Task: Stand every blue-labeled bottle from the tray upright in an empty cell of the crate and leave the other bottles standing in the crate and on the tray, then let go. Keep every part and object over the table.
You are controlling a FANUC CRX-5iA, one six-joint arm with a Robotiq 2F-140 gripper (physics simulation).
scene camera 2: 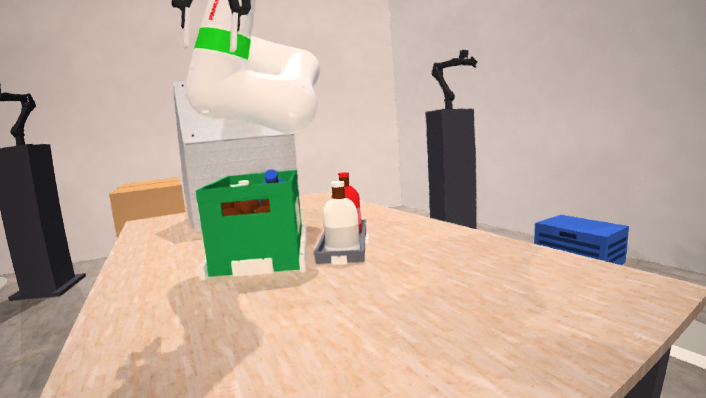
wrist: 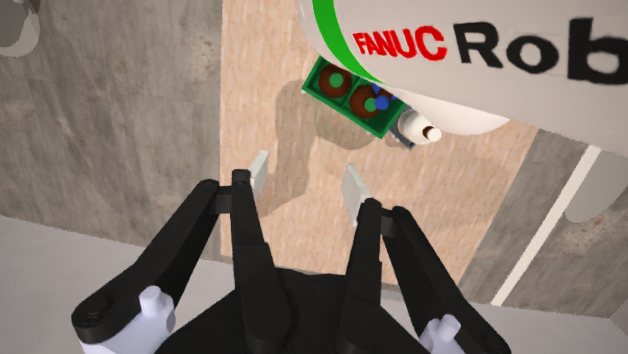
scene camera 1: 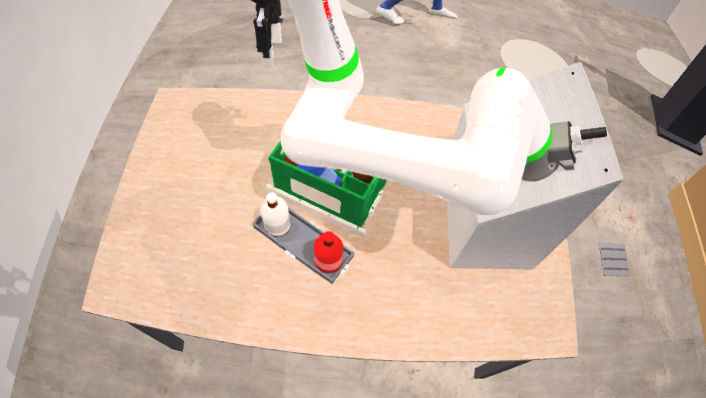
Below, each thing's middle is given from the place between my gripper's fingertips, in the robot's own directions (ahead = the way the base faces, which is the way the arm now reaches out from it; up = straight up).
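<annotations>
Red bottle (scene camera 1: pixel 328 248): well to the left of my hand, far behind it, far below it. White bottle (scene camera 2: pixel 340 217): my hand 34 cm above it, 22 cm to the right of it, 8 cm past it. By its middle, white bottle nearest to my hand of the things named here.
</annotations>
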